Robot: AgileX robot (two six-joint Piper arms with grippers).
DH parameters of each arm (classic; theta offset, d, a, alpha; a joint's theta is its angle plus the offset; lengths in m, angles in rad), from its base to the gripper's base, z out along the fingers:
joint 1: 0 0.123 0 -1.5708
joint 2: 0.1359 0 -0.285 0
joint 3: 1.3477 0 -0.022 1.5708
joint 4: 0 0.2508 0 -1.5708
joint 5: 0 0 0.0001 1.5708
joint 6: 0 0.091 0 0
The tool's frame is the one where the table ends.
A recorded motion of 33 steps. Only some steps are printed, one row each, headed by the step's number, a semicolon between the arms.
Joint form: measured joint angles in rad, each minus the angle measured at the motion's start. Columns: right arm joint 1, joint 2, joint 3, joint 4, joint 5, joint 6; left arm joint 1, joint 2, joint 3, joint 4, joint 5, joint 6.
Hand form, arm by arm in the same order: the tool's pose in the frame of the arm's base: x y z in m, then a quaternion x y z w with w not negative. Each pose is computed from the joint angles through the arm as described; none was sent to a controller.
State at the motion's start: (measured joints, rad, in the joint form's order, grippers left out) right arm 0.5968 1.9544 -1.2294 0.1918 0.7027 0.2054; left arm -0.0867 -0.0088 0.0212 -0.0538 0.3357 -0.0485
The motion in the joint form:
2: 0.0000 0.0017 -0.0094 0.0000 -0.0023 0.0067; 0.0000 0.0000 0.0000 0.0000 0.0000 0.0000
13: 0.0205 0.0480 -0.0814 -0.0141 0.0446 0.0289; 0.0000 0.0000 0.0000 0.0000 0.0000 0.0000
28: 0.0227 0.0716 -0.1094 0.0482 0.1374 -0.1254; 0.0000 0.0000 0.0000 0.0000 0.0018 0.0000
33: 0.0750 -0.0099 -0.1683 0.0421 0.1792 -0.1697; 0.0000 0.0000 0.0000 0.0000 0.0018 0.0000
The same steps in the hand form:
2: 0.3078 0.2227 0.1526 -0.12483 0.98248 0.11134 0.08212; 0.0533 -0.0063 0.1763 0.00040 0.79293 -0.06358 0.60599
13: 0.3136 0.2360 0.1509 -0.13140 0.98305 0.10605 0.07147; 0.0533 -0.0063 0.1763 0.00040 0.79293 -0.06358 0.60599
28: 0.3091 0.2402 0.1476 -0.19278 0.97456 0.11069 0.02864; 0.0533 -0.0063 0.1761 0.00043 0.79348 -0.06354 0.60527
33: 0.2990 0.2586 0.1933 -0.24834 0.95699 0.13126 0.07264; 0.0533 -0.0063 0.1761 0.00043 0.79348 -0.06354 0.60527

